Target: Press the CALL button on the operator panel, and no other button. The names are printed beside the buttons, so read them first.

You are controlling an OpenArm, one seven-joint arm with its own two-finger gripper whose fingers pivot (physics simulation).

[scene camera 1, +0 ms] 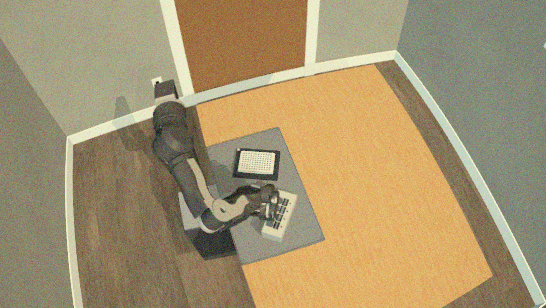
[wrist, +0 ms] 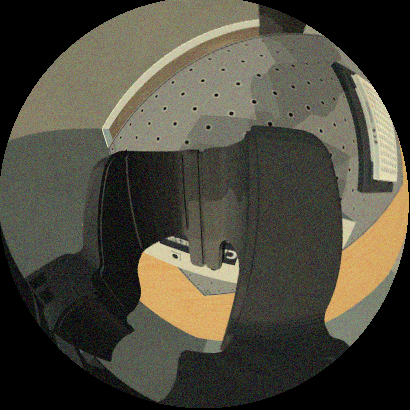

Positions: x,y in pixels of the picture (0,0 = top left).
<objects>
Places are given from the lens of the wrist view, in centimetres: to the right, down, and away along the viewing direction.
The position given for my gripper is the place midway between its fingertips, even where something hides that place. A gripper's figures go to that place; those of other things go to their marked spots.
my gripper (wrist: pixel 210 210): 0, 0, 6
cream operator panel (wrist: pixel 174 249): -2, 4, 9
</objects>
